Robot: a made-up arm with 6 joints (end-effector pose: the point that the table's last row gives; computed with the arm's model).
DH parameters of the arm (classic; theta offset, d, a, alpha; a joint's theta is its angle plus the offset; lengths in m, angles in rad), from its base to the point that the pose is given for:
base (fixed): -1.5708 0 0.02 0
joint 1: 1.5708 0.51 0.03 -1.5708
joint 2: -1.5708 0 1.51 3.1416
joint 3: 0 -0.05 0.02 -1.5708
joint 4: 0 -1.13 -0.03 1.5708
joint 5: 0 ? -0.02 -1.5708
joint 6: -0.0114 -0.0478 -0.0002 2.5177
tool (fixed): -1.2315 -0.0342 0 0
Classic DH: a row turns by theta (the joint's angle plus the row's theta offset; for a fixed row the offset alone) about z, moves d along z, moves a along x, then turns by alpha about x.
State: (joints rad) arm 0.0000 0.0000 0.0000 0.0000 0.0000 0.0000
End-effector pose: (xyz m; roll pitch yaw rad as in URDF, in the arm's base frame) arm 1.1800 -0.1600 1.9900 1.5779 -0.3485 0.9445
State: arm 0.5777 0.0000 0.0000 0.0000 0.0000 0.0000
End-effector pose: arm 1.0650 0.5071 1.9900 1.5779 -0.3485 1.5222
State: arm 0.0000 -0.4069 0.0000 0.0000 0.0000 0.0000
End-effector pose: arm 0.5004 -0.1600 2.3243 1.1896 -0.5606 1.1177
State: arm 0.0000 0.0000 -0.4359 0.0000 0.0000 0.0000
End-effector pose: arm 1.0598 -0.1600 1.5073 1.9281 -0.0771 0.8691
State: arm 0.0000 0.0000 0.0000 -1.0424 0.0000 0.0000
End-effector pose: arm 1.1800 -0.0226 1.8507 2.7143 -0.9788 0.1601
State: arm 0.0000 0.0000 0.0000 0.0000 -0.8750 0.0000
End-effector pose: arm 1.1575 -0.1600 1.9818 2.2662 0.2054 0.8912
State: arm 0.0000 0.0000 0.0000 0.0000 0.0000 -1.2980
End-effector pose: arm 1.1800 -0.1746 2.0093 -3.1110 -0.9708 -0.2209
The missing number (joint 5, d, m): 0.21
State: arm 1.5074 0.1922 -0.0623 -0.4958 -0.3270 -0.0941
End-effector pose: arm 0.1799 1.3666 1.5906 2.4605 -0.3584 2.1186
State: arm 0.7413 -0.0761 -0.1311 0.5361 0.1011 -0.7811
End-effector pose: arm 0.8801 0.6018 2.0432 1.7161 -0.5630 1.6801
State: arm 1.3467 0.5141 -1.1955 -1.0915 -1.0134 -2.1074
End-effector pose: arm 0.1015 0.3868 0.7249 1.5493 0.6366 -1.6384
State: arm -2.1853 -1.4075 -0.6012 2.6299 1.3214 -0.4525
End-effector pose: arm 0.6091 0.4773 1.6695 -1.3519 1.2487 -2.6023
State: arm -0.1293 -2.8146 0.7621 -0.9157 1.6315 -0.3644
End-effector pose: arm -1.5429 0.1208 -1.2766 1.7204 0.4618 -0.1833
